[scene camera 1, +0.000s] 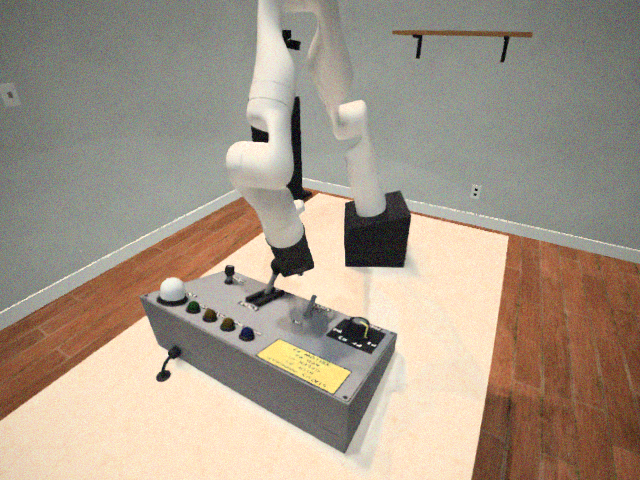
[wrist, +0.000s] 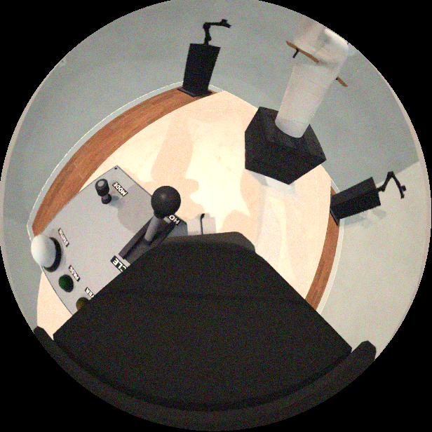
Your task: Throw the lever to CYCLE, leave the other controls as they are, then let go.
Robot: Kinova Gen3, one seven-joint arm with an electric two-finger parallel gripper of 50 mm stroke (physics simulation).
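Places are measured from the arm's base along level axes (x ahead, y left, z up), in metres.
Pixels of known places: gripper, fingertip midpoint: (scene camera 1: 300, 272); arm's base, link origin: (scene camera 1: 371, 209).
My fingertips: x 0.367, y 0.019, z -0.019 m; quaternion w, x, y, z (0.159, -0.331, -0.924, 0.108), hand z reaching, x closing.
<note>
Ahead of a thing's pixels: the offset from my fingertips to its top centre. "pt": to the spot under its first point.
The lever {0.004 m up, 0.054 m ahead, 0.048 m right} (scene camera 1: 271, 280) (wrist: 154, 227) stands in a black slot on the grey control box (scene camera 1: 248, 379) (wrist: 82, 225). Its shaft leans away from the slot end with the CYCLE label (wrist: 119, 264), toward the far end. Its round black knob {pt 0.015 m up, 0.036 m ahead, 0.045 m right} (scene camera 1: 276, 267) (wrist: 165, 201) is free of the fingers. My gripper (scene camera 1: 300, 273) (wrist: 203, 221) is shut, its fingers together with nothing between them. It is beside the knob, to its right in both views. The gripper's dark body hides part of the slot in the wrist view.
A MODE switch {0.004 m down, 0.092 m ahead, 0.164 m right} (scene camera 1: 229, 274) (wrist: 103, 190), a white dome {pt 0.042 m up, 0.253 m ahead, 0.133 m right} (scene camera 1: 172, 290) (wrist: 44, 251) and several coloured buttons are on the box's left part. A small switch {0.010 m down, 0.048 m ahead, 0.072 m left} (scene camera 1: 312, 305) under a clear cover and a rotary knob {0.012 m down, 0.039 m ahead, 0.192 m left} (scene camera 1: 357, 328) are to the lever's right in the scene view.
</note>
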